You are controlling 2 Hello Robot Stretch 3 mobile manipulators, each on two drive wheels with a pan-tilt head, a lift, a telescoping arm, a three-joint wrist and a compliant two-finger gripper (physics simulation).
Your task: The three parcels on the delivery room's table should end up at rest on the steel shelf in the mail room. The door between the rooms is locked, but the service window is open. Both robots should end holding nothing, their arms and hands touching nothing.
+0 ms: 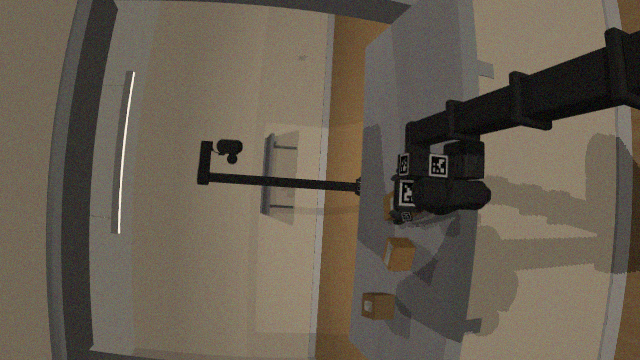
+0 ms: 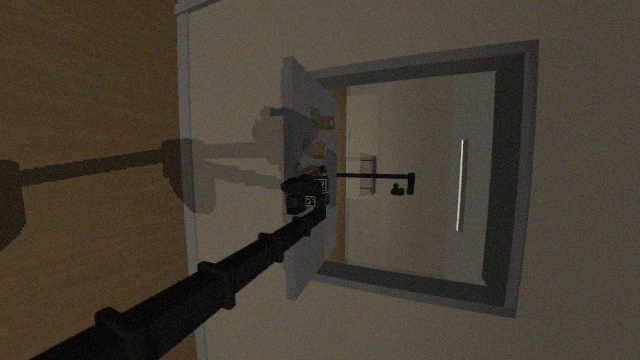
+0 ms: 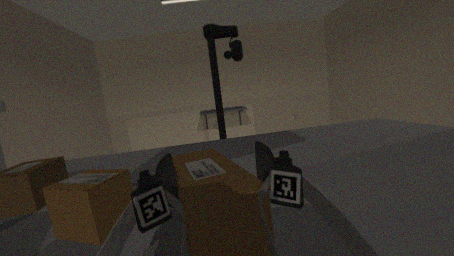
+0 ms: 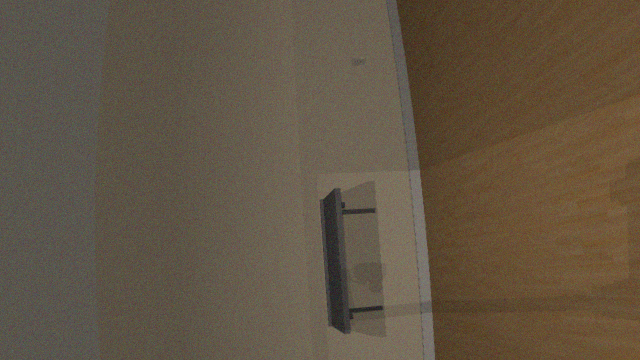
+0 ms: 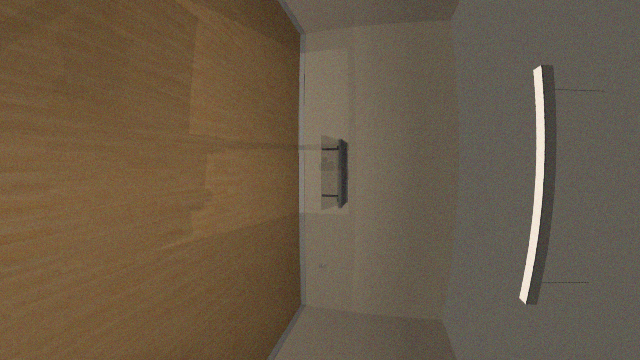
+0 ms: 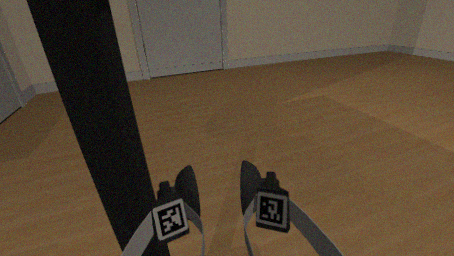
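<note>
A brown parcel (image 1: 388,206) (image 3: 222,220) with a white label sits between r1's fingers. r1's gripper (image 1: 394,201) (image 3: 216,162) is shut on it, low at the grey counter (image 1: 420,60) (image 2: 302,260) by the window; its underside is hidden. A second parcel (image 1: 400,254) (image 2: 319,150) (image 3: 85,205) and a third parcel (image 1: 378,306) (image 2: 326,123) (image 3: 30,187) stand on the counter to one side. r2's gripper (image 6: 219,187) is partly open above the floor, with nothing between its fingers. The steel shelf (image 1: 269,175) (image 4: 336,260) (image 5: 343,172) is on the mail room's far wall and bears no parcel.
r2's mast (image 1: 280,181) (image 3: 216,90) stands beyond the window, between r1's hand and the shelf. The window frame (image 1: 80,200) (image 2: 522,175) surrounds the opening. r2's mast (image 6: 95,110) is close beside its own gripper. A grey door (image 6: 180,35) is across the floor.
</note>
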